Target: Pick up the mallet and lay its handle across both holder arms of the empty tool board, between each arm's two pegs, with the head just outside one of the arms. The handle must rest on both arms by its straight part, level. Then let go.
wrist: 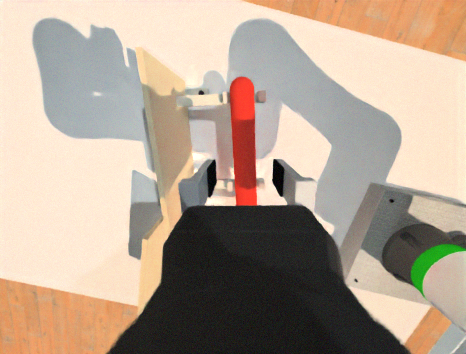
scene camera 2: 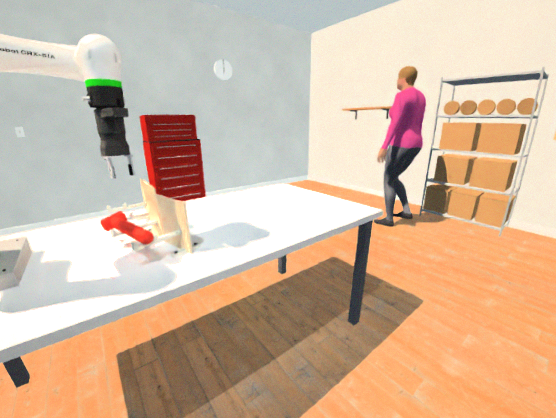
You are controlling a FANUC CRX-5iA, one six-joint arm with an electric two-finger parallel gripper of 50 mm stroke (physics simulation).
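Where they show: gripper, fingertip midpoint: (wrist: 244, 170) (scene camera 2: 123, 176); arm's base at its link origin: (wrist: 414, 252).
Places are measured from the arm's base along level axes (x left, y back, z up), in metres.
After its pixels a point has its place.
The red mallet (scene camera 2: 131, 229) {x -0.259, y -0.414, z 0.055 m} (wrist: 244, 145) {x -0.233, y -0.424, z 0.060 m} lies across the holder arms of the upright wooden tool board (scene camera 2: 168, 215) {x -0.241, y -0.548, z 0.062 m} (wrist: 167, 115) {x -0.274, y -0.551, z 0.074 m}. In the wrist view its handle passes between the two pegs of the far holder arm (wrist: 206, 100) {x -0.305, y -0.498, z 0.019 m}, and it crosses a second arm between the fingers, partly hidden by the gripper body. The handle looks about level in the scene view. The head is at its left end there, beyond the arms; the gripper body hides it in the wrist view. My gripper (scene camera 2: 121, 173) {x -0.228, y -0.429, z 0.222 m} (wrist: 244, 170) {x -0.228, y -0.429, z 0.222 m} is open and empty, well above the mallet, with a finger to each side of the handle.
A grey open box (scene camera 2: 21, 260) {x -0.043, y -0.122, z -0.024 m} (wrist: 361, 225) {x -0.048, y -0.121, z -0.026 m} stands on the white table (scene camera 2: 300, 205) {x -0.297, y -1.254, z -0.059 m} to the left in the scene view. A red tool cabinet (scene camera 2: 175, 165), a person in pink (scene camera 2: 407, 117) and a shelf unit (scene camera 2: 433, 150) stand beyond the table.
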